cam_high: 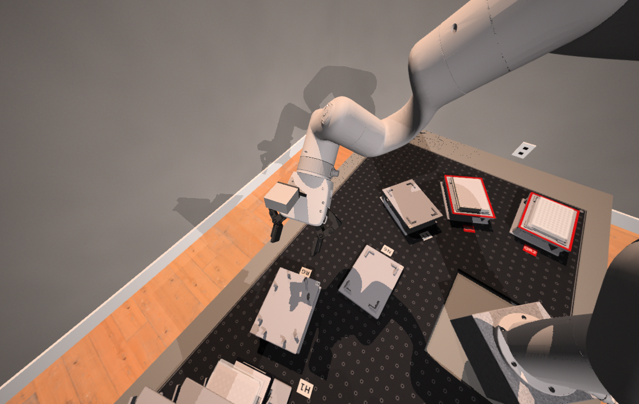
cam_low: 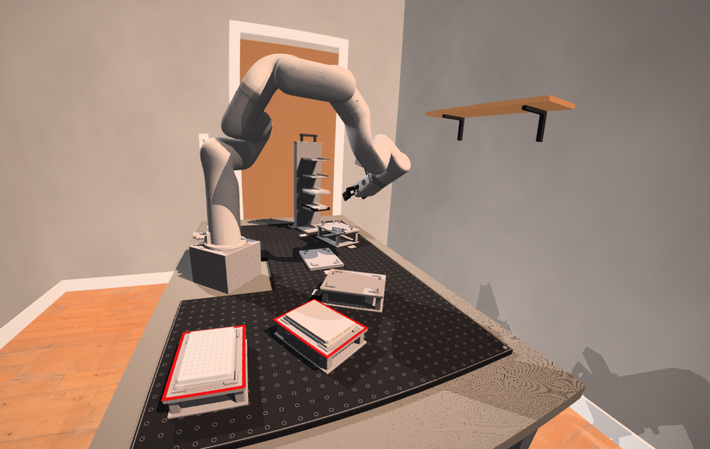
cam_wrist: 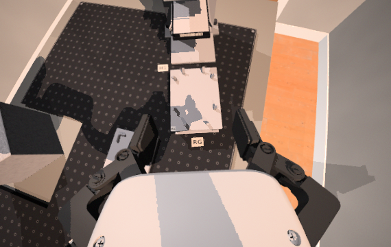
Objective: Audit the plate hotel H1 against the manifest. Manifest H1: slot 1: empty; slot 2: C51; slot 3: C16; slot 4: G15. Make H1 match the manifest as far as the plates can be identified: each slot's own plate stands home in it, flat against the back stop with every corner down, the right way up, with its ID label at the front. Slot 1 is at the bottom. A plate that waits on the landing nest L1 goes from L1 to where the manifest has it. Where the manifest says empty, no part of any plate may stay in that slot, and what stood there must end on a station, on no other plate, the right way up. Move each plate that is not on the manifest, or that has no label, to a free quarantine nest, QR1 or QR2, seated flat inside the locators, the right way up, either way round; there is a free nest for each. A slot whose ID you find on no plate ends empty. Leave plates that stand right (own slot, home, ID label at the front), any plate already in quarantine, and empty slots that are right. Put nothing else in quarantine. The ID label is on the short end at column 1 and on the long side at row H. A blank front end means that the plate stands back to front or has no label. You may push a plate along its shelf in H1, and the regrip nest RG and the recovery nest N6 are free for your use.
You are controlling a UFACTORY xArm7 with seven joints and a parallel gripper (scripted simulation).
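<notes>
Right now my hand is 28 cm to the right of the dark plate, 10 cm above it and 8 cm past it. Round my hand: regrip nest RG (16 cm below, 10 cm to the left, 3 cm behind); RG label (22 cm below); recovery nest N6 (21 cm below, 17 cm behind, 10 cm to the right).
</notes>
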